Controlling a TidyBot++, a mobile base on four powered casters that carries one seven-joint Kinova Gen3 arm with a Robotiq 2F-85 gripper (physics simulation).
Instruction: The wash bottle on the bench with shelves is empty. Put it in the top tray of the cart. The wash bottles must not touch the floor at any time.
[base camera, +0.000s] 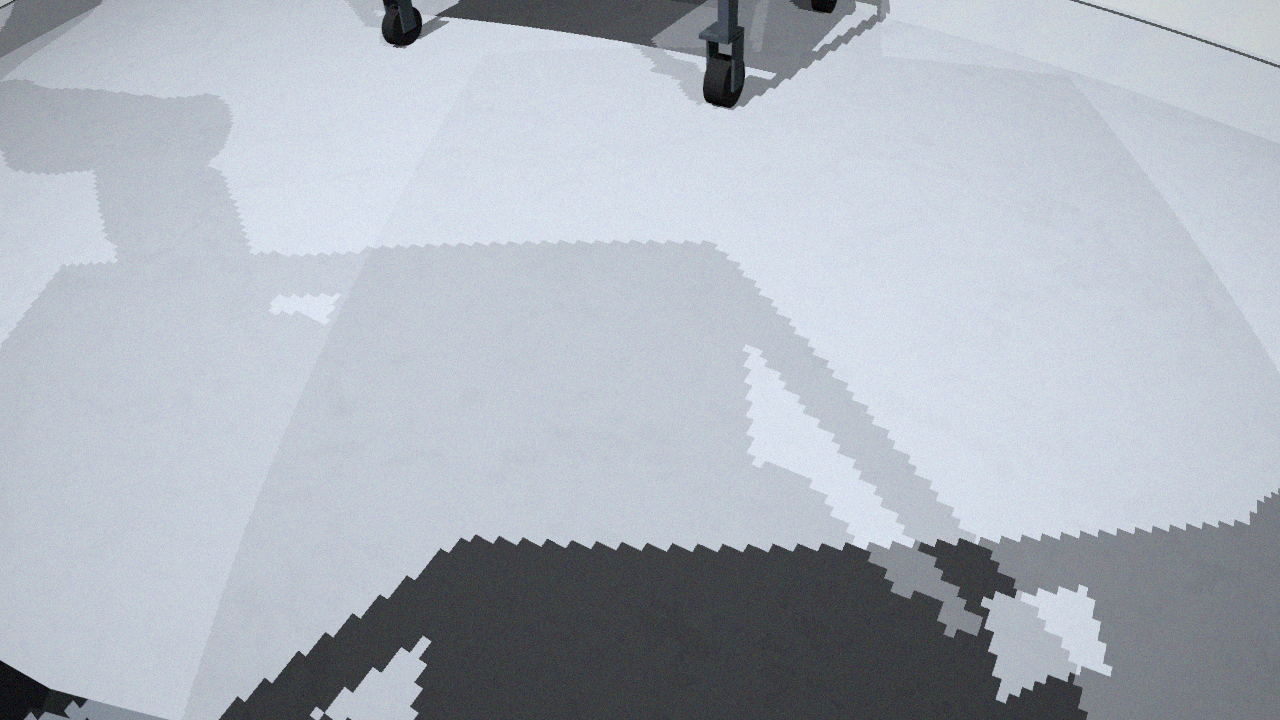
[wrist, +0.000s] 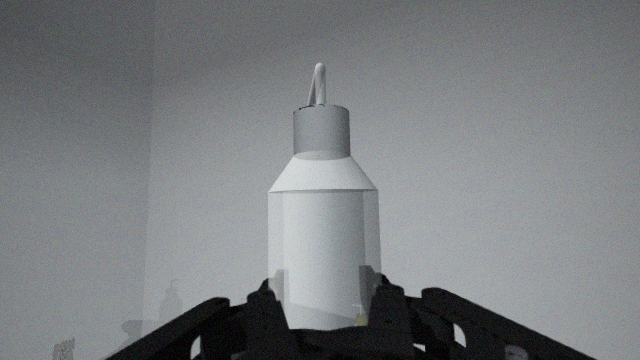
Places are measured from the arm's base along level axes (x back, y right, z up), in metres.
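Pixels of known places: gripper, fingertip midpoint: (wrist: 324, 283).
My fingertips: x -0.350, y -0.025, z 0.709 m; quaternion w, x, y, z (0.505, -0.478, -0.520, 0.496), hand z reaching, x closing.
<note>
For each thing: its top centre in the pictures, then the offset to it from my fingertips. Level surfaces: height alone.
- wash bottle at its top centre: (wrist: 320, 69) dx +0.011, dy -0.003, dz +0.131 m
- pale floor at its surface level: dz -1.105 m
- small wall outlet at its top centre: (wrist: 64, 341) dx -1.061, dy -1.230, dz -0.648 m
The wash bottle (wrist: 322, 240), clear with a grey cap and a thin bent spout, stands upright between the fingers in the wrist view. My gripper (wrist: 324, 283) is shut on its lower body. In the base camera view the lower part of the cart (base camera: 728, 16) shows at the top edge, ahead and slightly right of the middle, with black caster wheels on the floor. Its trays are out of that view. Through the bottle's clear lower part a small yellowish patch and a slanted darker shape show faintly; I cannot tell for certain what they are.
The pale floor (base camera: 554, 161) lies between the base and the cart, crossed by shadows. The floor meets a wall (base camera: 1226, 17) at the top right. In the wrist view a grey wall (wrist: 500, 175) stands behind the bottle, with a small wall outlet (wrist: 64, 350) at the lower left.
</note>
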